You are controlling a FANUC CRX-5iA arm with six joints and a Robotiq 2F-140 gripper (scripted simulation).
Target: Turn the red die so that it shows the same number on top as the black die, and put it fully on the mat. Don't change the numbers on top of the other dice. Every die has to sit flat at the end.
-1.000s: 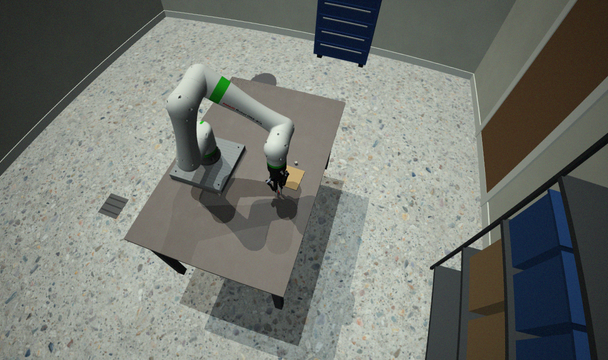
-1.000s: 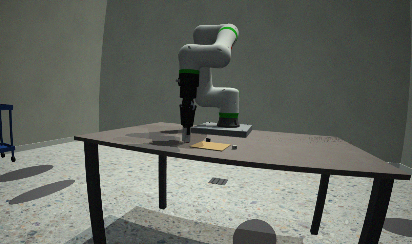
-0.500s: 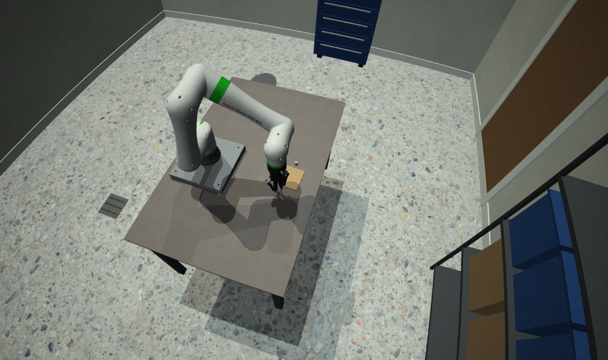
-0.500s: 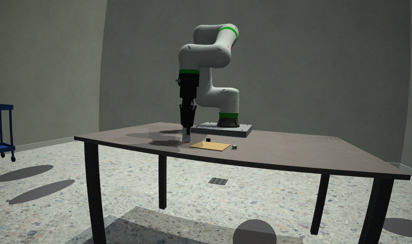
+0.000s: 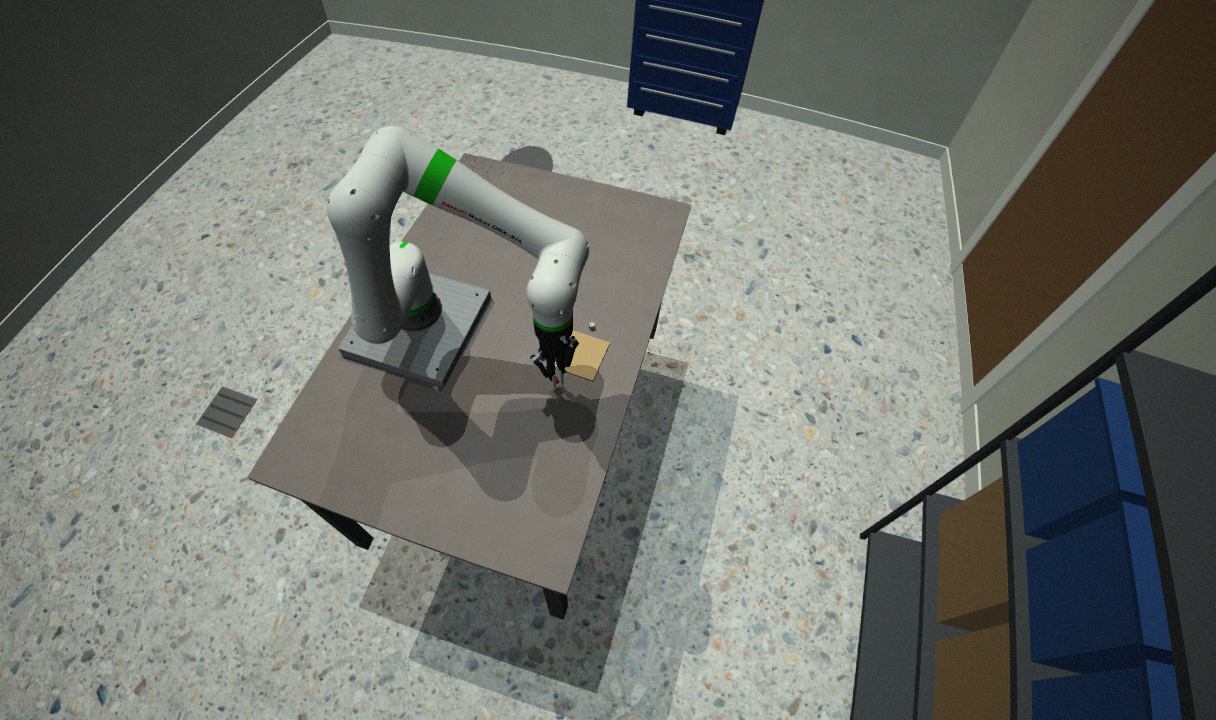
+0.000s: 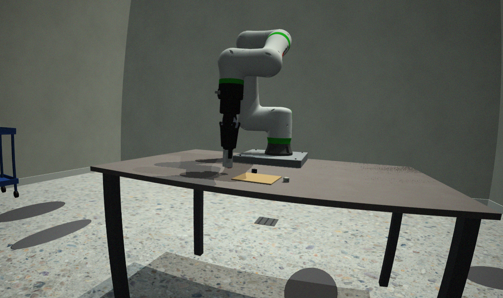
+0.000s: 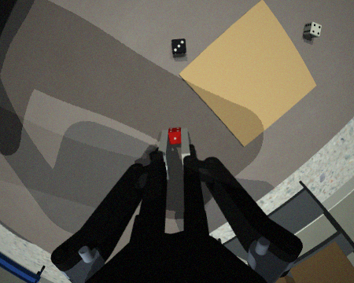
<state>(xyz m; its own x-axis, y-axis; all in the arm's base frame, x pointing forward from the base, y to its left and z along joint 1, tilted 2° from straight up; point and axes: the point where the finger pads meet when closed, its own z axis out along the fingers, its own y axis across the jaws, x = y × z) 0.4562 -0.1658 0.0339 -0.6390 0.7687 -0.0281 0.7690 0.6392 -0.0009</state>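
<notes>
My gripper is now 4 cm short of the tan mat, 12 cm to the right of it and 6 cm above it. Also, from my hand: red die (3 cm below); then white die (6 cm ahead, 22 cm to the left, 5 cm below); then black die (6 cm behind, 9 cm to the left, 5 cm below).
</notes>
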